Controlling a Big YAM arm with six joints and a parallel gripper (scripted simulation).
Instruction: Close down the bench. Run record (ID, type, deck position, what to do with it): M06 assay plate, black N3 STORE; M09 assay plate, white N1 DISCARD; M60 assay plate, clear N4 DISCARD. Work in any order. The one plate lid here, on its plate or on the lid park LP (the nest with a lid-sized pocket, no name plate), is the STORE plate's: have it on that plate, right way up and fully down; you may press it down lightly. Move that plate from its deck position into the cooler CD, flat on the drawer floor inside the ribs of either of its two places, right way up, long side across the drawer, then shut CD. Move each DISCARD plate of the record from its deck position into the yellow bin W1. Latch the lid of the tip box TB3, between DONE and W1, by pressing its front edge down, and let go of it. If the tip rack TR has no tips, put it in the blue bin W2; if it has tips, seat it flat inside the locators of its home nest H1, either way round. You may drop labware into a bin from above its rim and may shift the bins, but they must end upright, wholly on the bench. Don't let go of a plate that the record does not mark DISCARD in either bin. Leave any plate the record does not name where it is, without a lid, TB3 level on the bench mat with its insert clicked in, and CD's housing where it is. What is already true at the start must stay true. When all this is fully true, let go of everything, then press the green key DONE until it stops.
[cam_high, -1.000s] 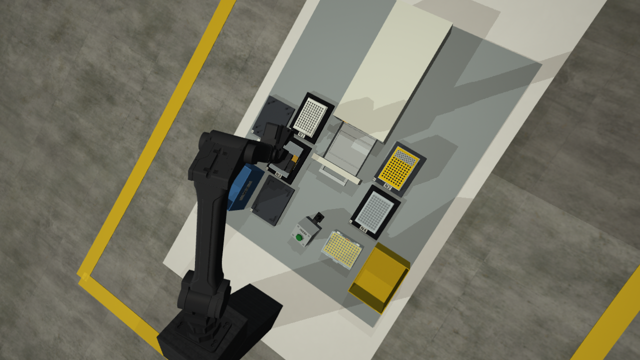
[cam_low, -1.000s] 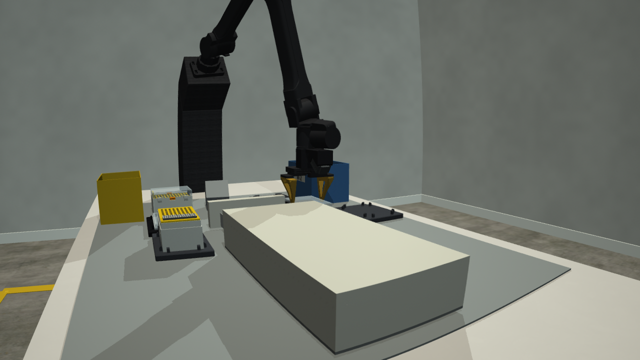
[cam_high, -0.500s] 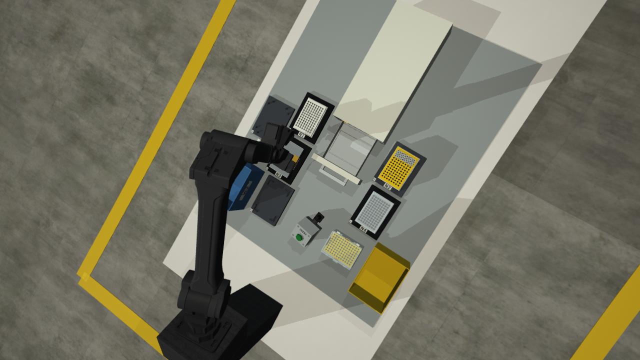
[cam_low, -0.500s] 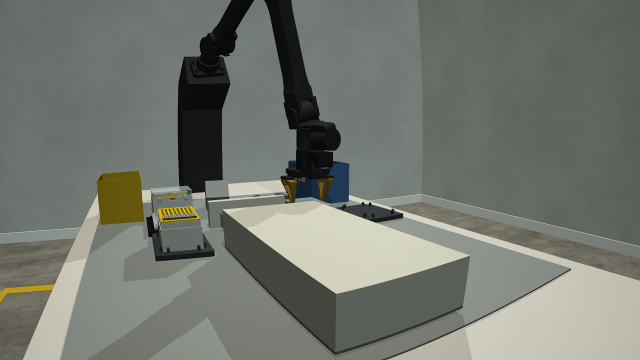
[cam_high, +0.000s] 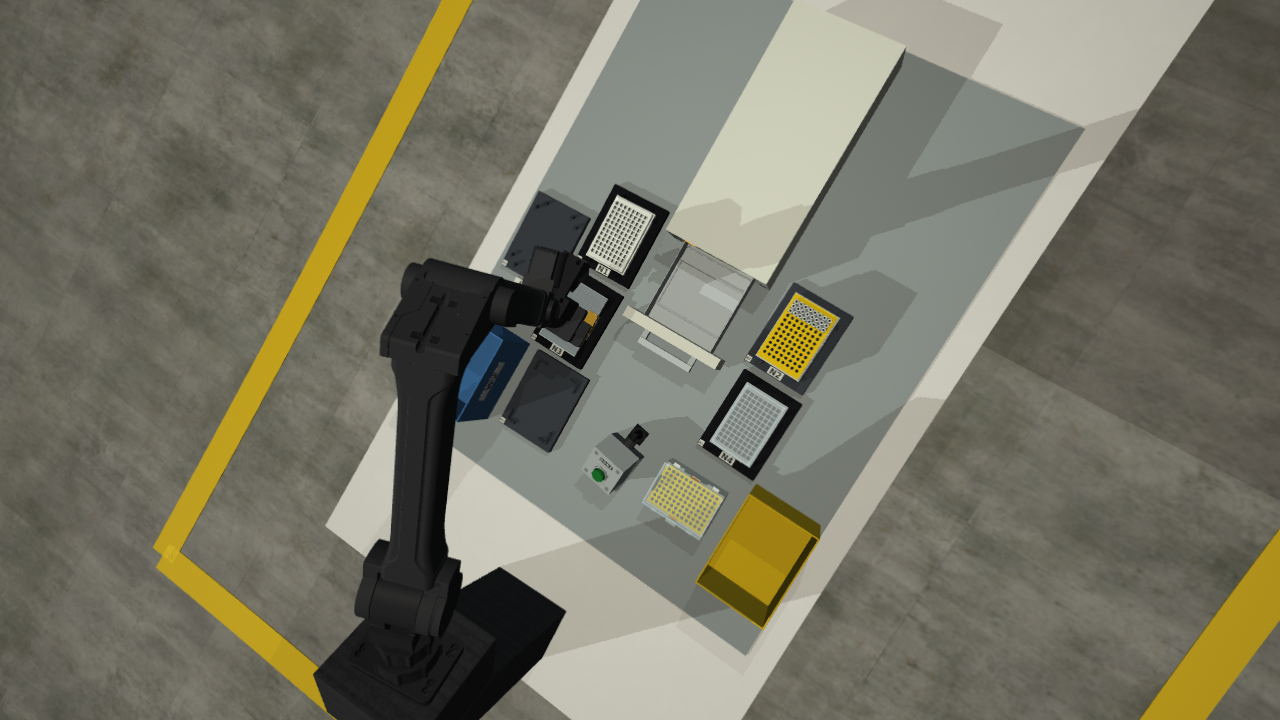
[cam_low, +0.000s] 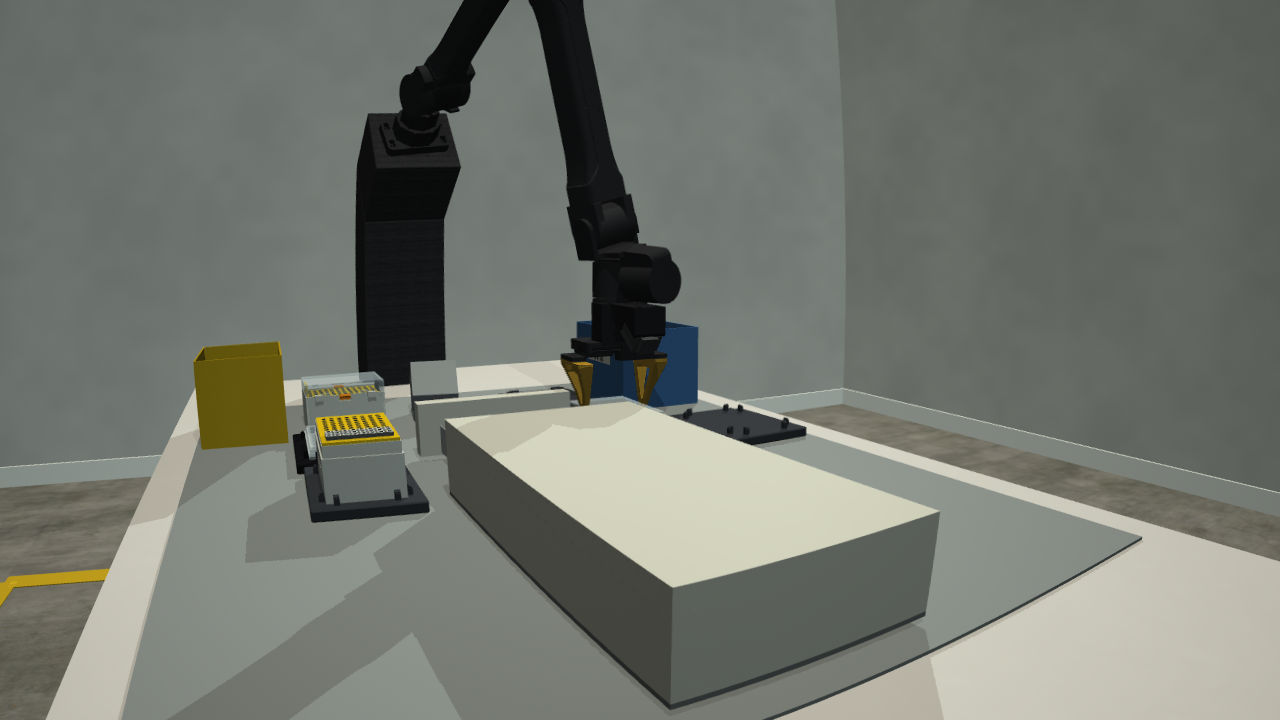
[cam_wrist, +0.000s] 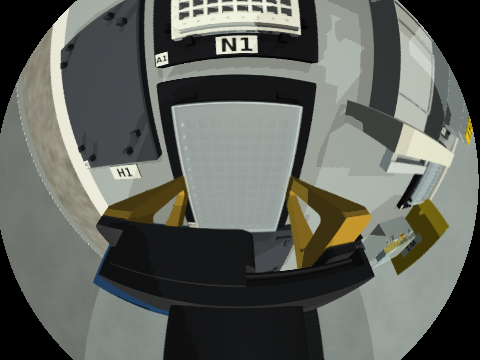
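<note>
My hand is right at the clear plate lid. From my hand the other things lie so: nest N3: 20 mm below; home nest H1: 120 mm ahead, 110 mm to the left, 20 mm below; black plate: 10 mm below.
</note>
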